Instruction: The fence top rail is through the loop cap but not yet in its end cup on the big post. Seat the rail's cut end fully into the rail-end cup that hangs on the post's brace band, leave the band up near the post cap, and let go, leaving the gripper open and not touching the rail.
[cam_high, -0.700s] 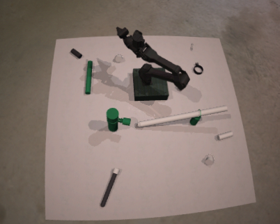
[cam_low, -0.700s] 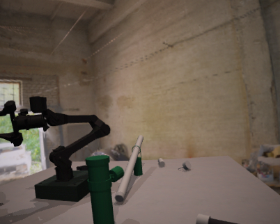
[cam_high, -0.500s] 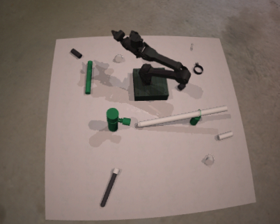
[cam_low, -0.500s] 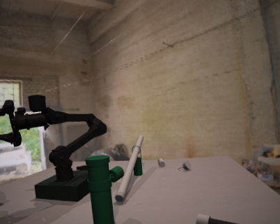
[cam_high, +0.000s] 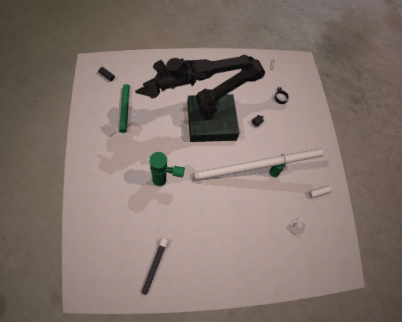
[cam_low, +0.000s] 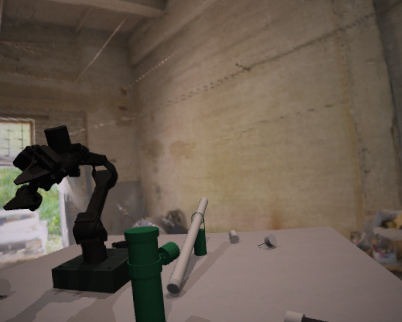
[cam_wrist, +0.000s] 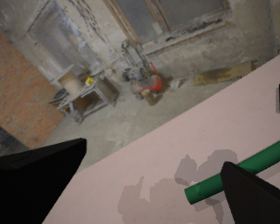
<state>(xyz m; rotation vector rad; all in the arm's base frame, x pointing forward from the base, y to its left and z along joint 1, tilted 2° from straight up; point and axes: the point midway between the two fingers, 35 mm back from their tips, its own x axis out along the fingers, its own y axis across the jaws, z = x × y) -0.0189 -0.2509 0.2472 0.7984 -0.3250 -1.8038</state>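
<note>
Right now my gripper tip is 31 cm short of the green rail-end cup, 16 cm above it and 9 cm to the right of it. Also, from my gripper tip: small green post (53 cm to the left, 34 cm ahead, 18 cm below); black cylinder (31 cm behind, 27 cm below, 14 cm to the right); green pipe (27 cm below, 10 cm behind, 7 cm to the right).
</note>
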